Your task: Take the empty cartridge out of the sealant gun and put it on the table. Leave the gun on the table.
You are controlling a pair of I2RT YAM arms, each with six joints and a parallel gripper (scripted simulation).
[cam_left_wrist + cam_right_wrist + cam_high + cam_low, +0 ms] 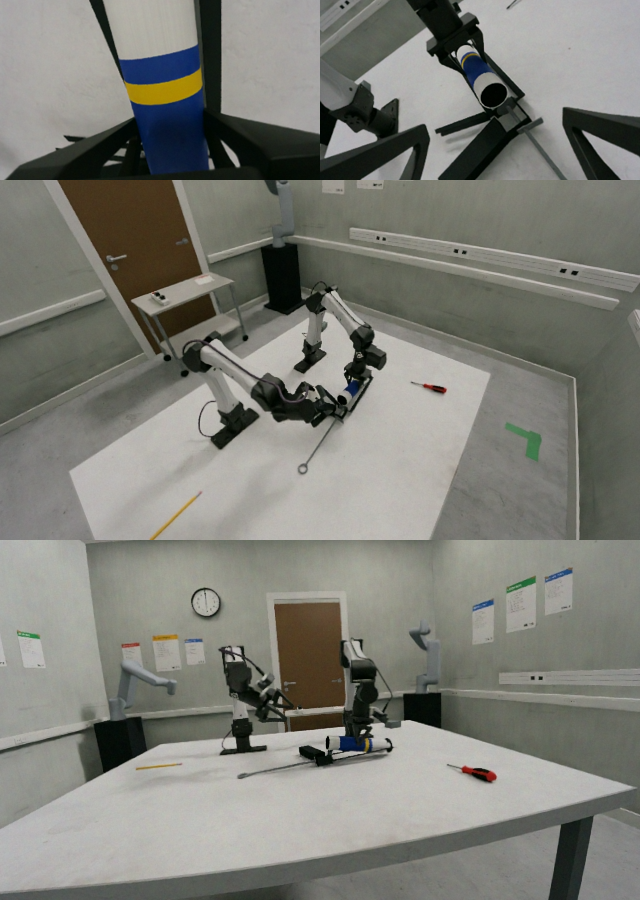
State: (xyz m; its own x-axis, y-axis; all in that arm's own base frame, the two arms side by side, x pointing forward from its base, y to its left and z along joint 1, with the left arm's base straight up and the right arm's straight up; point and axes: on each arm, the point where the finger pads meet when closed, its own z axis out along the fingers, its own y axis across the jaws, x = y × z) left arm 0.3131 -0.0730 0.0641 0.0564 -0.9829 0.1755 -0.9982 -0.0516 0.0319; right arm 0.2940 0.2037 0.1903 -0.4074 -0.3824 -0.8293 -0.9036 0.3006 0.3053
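Note:
The black sealant gun lies 14 cm to the right of my left hand, 4 cm below it and 2 cm behind it. From my left hand the other things lie so: grey rod 25 cm to the right, 5 cm below, 2 cm ahead; then grey block 45 cm behind, 38 cm to the left, 5 cm below; then white cartridge 2 cm to the left, 1 cm below.

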